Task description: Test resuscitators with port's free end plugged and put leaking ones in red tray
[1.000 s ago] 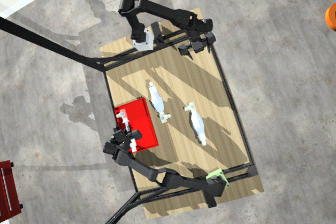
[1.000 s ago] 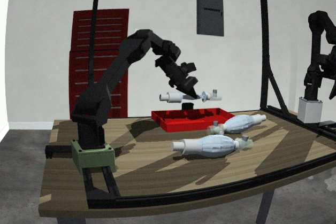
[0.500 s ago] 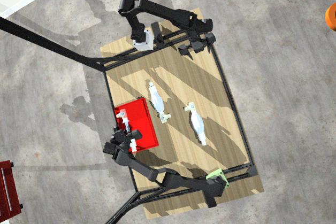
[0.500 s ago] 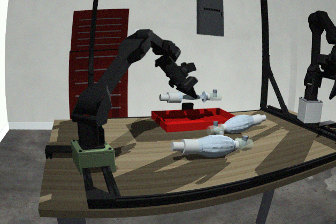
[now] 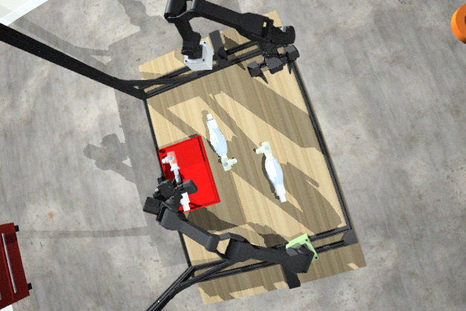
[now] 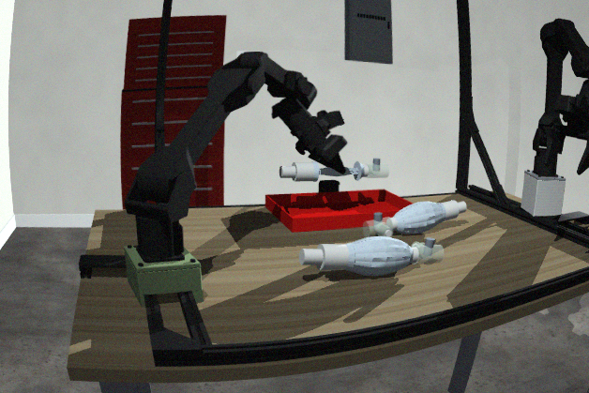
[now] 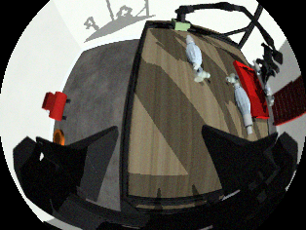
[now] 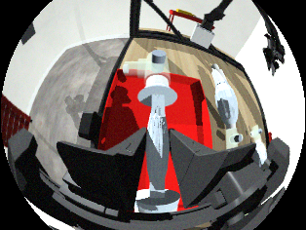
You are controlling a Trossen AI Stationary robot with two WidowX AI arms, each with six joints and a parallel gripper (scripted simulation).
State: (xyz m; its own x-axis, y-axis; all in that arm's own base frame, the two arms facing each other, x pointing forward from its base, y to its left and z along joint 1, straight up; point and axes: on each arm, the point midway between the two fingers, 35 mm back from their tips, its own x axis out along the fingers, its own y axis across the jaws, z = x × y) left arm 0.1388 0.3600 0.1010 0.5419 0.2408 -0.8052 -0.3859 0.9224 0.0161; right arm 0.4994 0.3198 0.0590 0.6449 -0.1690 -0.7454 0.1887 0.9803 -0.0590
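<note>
Now: the red tray 2 cm ahead of my right hand, 2 cm to the left of it and 11 cm below it.
</note>
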